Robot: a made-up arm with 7 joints. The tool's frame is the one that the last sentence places.
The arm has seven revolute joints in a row. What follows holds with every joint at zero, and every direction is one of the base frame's.
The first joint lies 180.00 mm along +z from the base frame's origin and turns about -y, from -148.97 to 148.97 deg.
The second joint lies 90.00 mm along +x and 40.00 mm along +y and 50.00 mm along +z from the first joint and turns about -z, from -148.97 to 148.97 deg.
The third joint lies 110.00 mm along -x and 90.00 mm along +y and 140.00 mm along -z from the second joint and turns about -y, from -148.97 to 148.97 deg.
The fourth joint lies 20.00 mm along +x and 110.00 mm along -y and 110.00 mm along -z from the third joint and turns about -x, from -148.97 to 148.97 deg.
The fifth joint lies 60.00 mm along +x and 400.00 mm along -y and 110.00 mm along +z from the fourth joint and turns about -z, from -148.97 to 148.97 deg.
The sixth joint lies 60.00 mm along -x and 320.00 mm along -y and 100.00 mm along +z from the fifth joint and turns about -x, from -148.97 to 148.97 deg.
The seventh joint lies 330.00 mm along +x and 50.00 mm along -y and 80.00 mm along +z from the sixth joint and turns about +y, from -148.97 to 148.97 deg.
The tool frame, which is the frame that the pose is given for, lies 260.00 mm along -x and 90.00 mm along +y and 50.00 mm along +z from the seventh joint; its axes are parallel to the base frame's.
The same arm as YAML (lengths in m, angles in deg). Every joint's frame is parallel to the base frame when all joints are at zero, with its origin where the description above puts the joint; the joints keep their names.
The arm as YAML. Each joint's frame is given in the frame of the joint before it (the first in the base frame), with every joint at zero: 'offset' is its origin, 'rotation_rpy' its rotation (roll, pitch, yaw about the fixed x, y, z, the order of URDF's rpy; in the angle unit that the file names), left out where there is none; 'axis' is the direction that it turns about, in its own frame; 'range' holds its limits. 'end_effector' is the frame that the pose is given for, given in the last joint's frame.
length_unit: m
angle_unit: deg
chain:
  - id: joint 1
    offset: [0.0, 0.0, 0.18]
    axis: [0.0, -1.0, 0.0]
    range: [-148.97, 148.97]
  - id: joint 2
    offset: [0.09, 0.04, 0.05]
    axis: [0.0, 0.0, -1.0]
    range: [-148.97, 148.97]
  - id: joint 3
    offset: [-0.11, 0.09, -0.14]
    axis: [0.0, -1.0, 0.0]
    range: [-148.97, 148.97]
  - id: joint 4
    offset: [0.02, -0.11, -0.11]
    axis: [-1.0, 0.0, 0.0]
    range: [-148.97, 148.97]
  - id: joint 5
    offset: [0.06, -0.4, 0.11]
    axis: [0.0, 0.0, -1.0]
    range: [-148.97, 148.97]
  - id: joint 6
    offset: [-0.06, -0.32, 0.1]
    axis: [-1.0, 0.0, 0.0]
    range: [-148.97, 148.97]
  - id: joint 7
    offset: [0.33, -0.05, 0.08]
    axis: [0.0, 1.0, 0.0]
    range: [-148.97, 148.97]
end_effector:
  offset: [-0.26, 0.09, 0.05]

